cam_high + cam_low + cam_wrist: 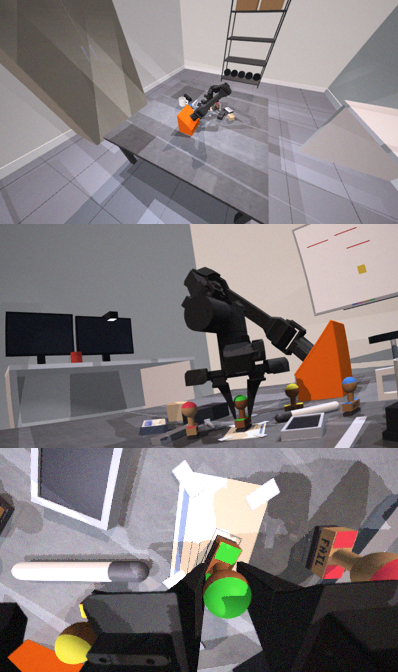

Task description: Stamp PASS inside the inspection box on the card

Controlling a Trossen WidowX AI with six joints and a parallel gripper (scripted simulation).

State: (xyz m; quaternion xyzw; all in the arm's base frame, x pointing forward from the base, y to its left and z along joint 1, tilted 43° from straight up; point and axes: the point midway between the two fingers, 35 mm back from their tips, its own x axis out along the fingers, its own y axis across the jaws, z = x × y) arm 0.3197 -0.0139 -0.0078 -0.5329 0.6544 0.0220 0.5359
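My gripper tip is now 10 mm short of the card, 10 mm to the right of it and 30 mm above it. Round my gripper tip: white marker (90 mm behind, 70 mm to the left, 20 mm below); green-topped pass stamp (right at my gripper tip); red-topped stamp (70 mm ahead, 60 mm to the right).
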